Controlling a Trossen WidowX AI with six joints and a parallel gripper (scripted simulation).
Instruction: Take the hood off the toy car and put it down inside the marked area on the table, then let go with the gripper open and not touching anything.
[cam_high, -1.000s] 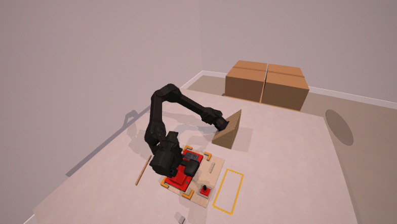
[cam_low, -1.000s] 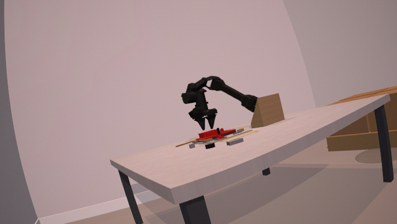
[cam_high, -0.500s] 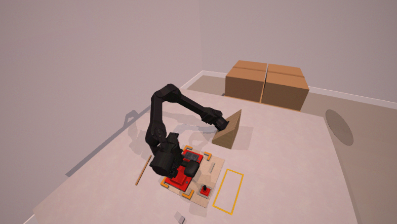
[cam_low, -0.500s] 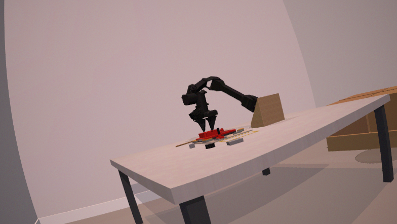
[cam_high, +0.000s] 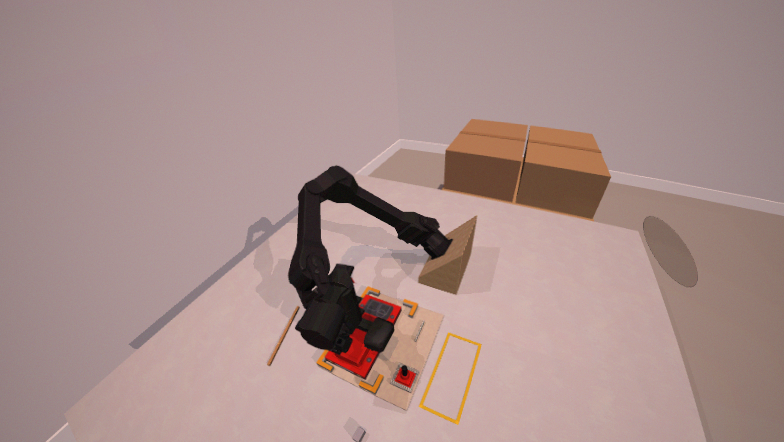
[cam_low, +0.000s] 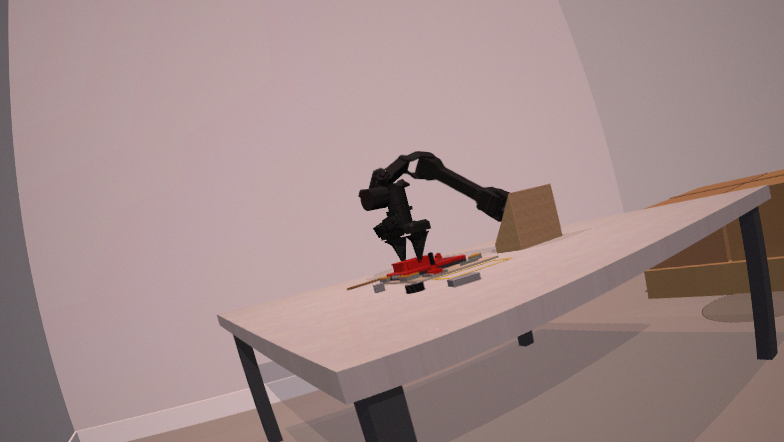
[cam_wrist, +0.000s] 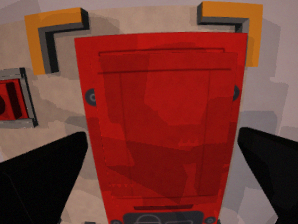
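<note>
Now: gripper tip right at the hood. Also, from my gripper tip: wooden stick (8 cm ahead, 19 cm to the right, 4 cm below).
</note>
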